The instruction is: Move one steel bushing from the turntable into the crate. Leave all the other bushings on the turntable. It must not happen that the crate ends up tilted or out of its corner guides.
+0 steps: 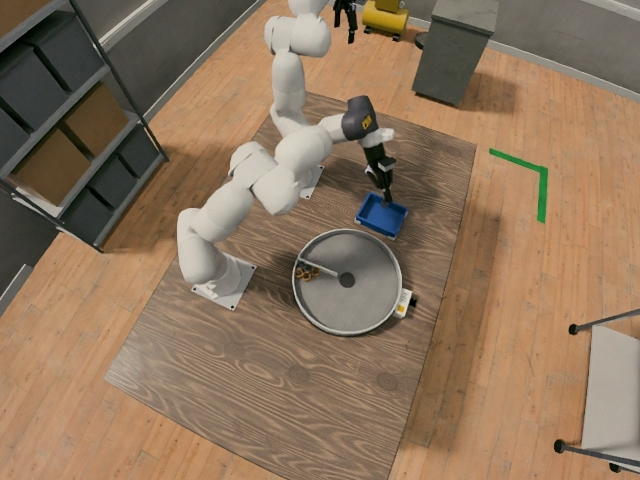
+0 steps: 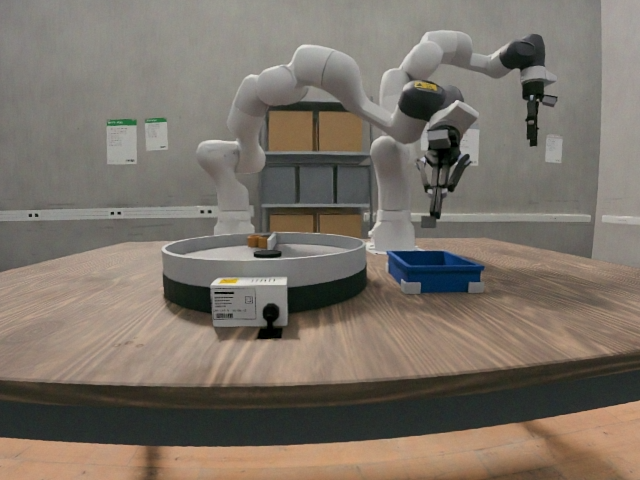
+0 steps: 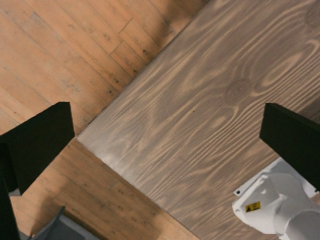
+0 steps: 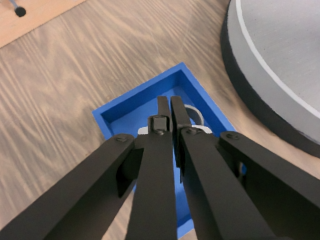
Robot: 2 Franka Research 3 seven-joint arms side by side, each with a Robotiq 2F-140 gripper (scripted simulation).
blue crate: image 1 388, 218; image 2; image 4; not seen in image 3 (out of frame)
same spot on blue crate: point(image 4: 128, 113) = point(image 2: 460, 289)
